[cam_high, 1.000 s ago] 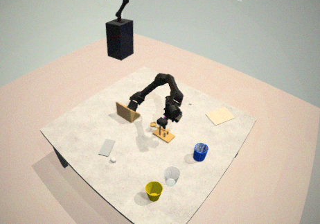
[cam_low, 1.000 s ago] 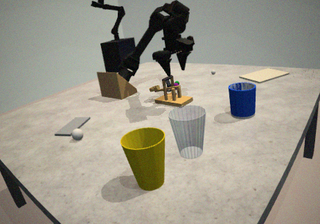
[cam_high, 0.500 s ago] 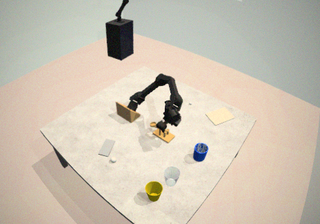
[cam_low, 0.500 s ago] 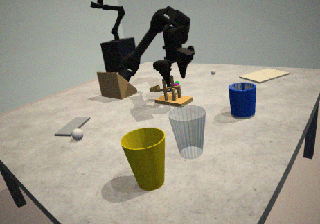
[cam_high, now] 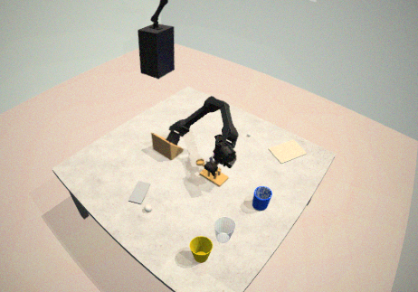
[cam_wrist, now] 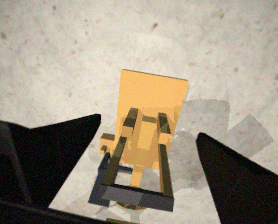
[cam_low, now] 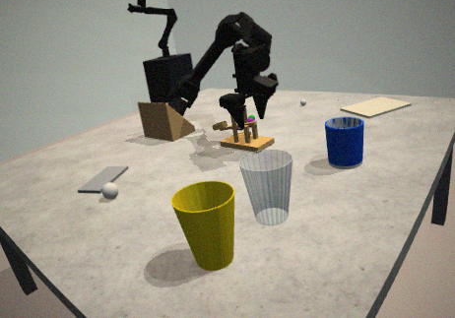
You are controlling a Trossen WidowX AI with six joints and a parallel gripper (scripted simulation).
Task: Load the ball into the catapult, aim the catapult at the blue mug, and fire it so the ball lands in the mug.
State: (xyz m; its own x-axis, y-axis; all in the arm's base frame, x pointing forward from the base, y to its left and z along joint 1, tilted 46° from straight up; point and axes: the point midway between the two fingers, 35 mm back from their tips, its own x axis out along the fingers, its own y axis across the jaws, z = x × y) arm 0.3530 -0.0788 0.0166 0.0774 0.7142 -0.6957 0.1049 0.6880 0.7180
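Right now my gripper tip is 11 cm past the purple ball, 16 cm to the right of it and 5 cm above it. From my gripper tip the other things lie so: blue mug: 28 cm ahead, 4 cm to the right, 4 cm below; wooden catapult: 6 cm behind, 3 cm to the left, 2 cm below; green ball: 14 cm behind, 21 cm to the left, 6 cm below.
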